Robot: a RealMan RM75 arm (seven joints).
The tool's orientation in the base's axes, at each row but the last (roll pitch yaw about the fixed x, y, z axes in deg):
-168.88 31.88 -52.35
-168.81 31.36 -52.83
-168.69 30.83 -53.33
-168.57 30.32 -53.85
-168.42 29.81 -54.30
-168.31 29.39 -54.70
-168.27 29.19 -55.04
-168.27 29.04 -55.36
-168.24 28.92 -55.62
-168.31 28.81 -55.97
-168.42 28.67 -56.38
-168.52 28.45 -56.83
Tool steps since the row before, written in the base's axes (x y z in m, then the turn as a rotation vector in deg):
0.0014 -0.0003 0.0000 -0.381 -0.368 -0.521
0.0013 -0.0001 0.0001 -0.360 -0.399 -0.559
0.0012 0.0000 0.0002 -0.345 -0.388 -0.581
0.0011 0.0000 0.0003 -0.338 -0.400 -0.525
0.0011 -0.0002 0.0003 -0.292 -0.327 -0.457
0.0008 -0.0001 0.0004 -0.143 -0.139 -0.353
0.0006 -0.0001 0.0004 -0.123 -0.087 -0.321
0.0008 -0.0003 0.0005 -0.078 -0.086 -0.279
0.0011 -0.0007 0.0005 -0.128 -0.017 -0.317
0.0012 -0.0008 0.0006 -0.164 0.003 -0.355
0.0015 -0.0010 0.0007 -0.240 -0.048 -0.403
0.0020 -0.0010 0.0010 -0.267 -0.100 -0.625
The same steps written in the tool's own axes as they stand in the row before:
0.0009 -0.0010 -0.0004 0.325 0.596 0.302
0.0007 -0.0011 -0.0003 0.377 0.600 0.315
0.0005 -0.0010 -0.0003 0.388 0.586 0.337
0.0004 -0.0010 -0.0004 0.372 0.576 0.282
0.0005 -0.0009 -0.0005 0.310 0.489 0.256
0.0003 -0.0007 -0.0005 0.200 0.252 0.246
0.0002 -0.0005 -0.0005 0.157 0.204 0.243
0.0004 -0.0006 -0.0007 0.159 0.158 0.203
0.0008 -0.0007 -0.0009 0.102 0.175 0.276
0.0009 -0.0008 -0.0010 0.088 0.204 0.322
0.0011 -0.0010 -0.0012 0.112 0.302 0.345
0.0012 -0.0015 -0.0015 0.243 0.388 0.512

